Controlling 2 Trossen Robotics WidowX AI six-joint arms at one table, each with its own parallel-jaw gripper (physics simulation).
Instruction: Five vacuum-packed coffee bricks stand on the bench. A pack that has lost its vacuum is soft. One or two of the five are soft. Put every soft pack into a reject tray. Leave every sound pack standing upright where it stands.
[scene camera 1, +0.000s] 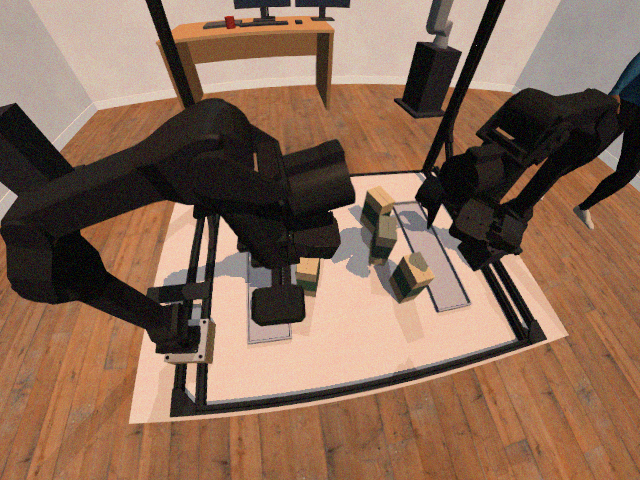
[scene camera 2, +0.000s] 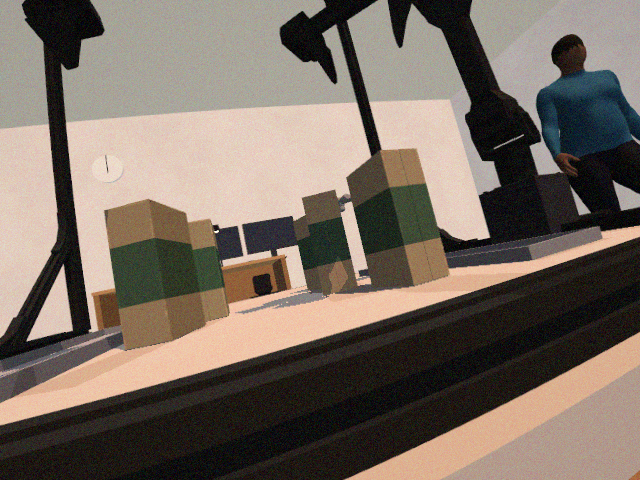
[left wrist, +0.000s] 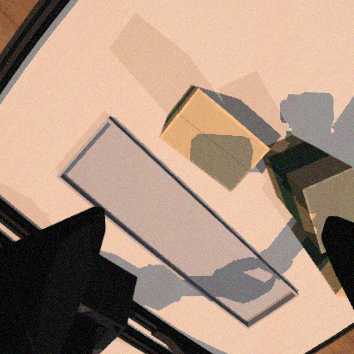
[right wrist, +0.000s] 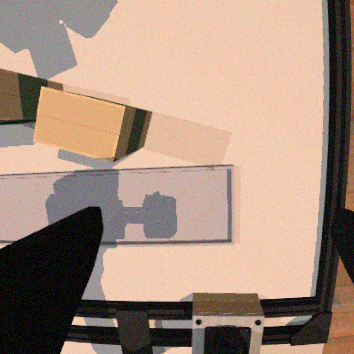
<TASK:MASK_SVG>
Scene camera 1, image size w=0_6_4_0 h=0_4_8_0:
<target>my left gripper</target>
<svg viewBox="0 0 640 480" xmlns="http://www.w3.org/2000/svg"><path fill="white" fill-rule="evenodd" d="M418 189L415 199L421 203L422 207L427 209L428 230L434 222L442 203L458 212L449 228L449 234L469 245L466 250L467 253L483 247L487 248L488 246L512 253L520 246L524 224L507 214L503 214L500 219L496 218L497 212L501 207L500 201L508 192L501 193L492 190L465 201L456 201L444 192L440 178L434 175L428 176Z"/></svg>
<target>my right gripper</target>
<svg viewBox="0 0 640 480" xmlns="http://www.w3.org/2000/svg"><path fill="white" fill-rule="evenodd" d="M333 211L296 220L293 212L287 212L283 200L280 200L278 202L283 211L283 223L271 238L259 243L246 243L239 238L237 239L236 249L240 253L251 253L251 266L253 268L264 267L271 269L271 287L257 288L252 292L251 319L260 326L302 322L305 319L304 288L301 285L291 284L291 265L300 264L301 257L331 259L341 244L338 222L333 215Z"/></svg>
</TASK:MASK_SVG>
